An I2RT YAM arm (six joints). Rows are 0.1 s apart.
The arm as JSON. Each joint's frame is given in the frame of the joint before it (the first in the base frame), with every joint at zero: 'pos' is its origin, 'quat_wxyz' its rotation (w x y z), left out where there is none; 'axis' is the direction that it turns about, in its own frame. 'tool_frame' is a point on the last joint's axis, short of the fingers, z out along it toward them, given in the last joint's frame.
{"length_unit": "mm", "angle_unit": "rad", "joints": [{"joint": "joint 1", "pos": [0.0, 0.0, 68.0], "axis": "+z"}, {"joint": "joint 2", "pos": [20.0, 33.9, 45.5], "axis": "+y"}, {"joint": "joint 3", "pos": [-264.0, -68.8, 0.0], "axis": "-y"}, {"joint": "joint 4", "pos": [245.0, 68.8, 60.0], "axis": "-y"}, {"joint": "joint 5", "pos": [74.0, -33.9, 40.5], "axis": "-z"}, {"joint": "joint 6", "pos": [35.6, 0.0, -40.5], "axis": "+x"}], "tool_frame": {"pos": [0.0, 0.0, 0.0], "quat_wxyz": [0.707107, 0.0, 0.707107, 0.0]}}
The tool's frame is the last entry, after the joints.
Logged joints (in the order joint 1, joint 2, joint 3, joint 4, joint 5, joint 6), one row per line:
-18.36, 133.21, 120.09, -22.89, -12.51, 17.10
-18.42, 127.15, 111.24, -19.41, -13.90, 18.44
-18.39, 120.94, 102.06, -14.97, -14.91, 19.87
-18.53, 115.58, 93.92, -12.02, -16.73, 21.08
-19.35, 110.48, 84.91, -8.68, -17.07, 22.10
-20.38, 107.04, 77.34, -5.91, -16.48, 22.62
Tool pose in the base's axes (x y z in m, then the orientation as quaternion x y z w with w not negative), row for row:
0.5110, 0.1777, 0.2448, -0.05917, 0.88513, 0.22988, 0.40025
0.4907, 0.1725, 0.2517, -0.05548, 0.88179, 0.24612, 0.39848
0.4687, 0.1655, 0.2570, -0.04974, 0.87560, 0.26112, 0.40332
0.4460, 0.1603, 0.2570, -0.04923, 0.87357, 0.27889, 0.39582
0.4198, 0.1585, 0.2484, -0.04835, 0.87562, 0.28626, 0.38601
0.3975, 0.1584, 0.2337, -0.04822, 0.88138, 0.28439, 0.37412
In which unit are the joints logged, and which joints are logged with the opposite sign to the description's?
The joints are logged in degrees. Opposite sign: joint 1.
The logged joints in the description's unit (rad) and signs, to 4 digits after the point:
0.3204, 2.3250, 2.0960, -0.3995, -0.2183, 0.2985
0.3215, 2.2192, 1.9415, -0.3388, -0.2426, 0.3218
0.3210, 2.1108, 1.7813, -0.2613, -0.2602, 0.3468
0.3234, 2.0173, 1.6392, -0.2098, -0.2920, 0.3679
0.3377, 1.9282, 1.4820, -0.1515, -0.2979, 0.3857
0.3557, 1.8682, 1.3498, -0.1031, -0.2876, 0.3948

